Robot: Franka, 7 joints.
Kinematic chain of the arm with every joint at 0, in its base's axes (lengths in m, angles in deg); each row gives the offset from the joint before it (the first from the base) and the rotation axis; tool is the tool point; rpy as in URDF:
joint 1: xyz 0 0 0.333 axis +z
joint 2: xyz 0 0 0 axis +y
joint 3: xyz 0 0 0.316 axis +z
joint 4: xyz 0.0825 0 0 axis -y
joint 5: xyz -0.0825 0 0.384 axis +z
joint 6: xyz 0 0 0 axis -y
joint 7: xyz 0.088 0 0 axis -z
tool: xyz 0 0 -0.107 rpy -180 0 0
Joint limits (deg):
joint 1: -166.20..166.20
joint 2: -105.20..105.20
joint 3: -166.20..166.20
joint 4: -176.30..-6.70
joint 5: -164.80..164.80
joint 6: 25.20..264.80
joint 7: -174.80..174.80
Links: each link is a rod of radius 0.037 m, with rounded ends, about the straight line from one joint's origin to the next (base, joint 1, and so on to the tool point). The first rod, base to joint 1, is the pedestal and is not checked.
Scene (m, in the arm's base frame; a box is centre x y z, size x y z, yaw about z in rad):
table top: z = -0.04
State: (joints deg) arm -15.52 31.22 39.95 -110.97 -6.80 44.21 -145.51
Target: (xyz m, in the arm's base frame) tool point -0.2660 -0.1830 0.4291
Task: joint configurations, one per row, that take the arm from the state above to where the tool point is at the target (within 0.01 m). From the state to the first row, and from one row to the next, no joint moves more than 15 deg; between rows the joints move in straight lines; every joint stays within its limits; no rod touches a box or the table.
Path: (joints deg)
1: -28.75 25.26 26.85 -114.04 -10.46 41.79 -145.51
2: -41.98 19.30 13.74 -117.12 -14.12 39.37 -145.51
3: -55.21 13.34 0.64 -120.19 -17.78 36.96 -145.51
4: -68.44 7.38 -12.46 -123.27 -21.43 34.54 -145.51
5: -81.67 1.42 -25.57 -126.34 -25.09 32.12 -145.51
6: -94.90 -4.54 -38.67 -129.42 -28.75 29.70 -145.51

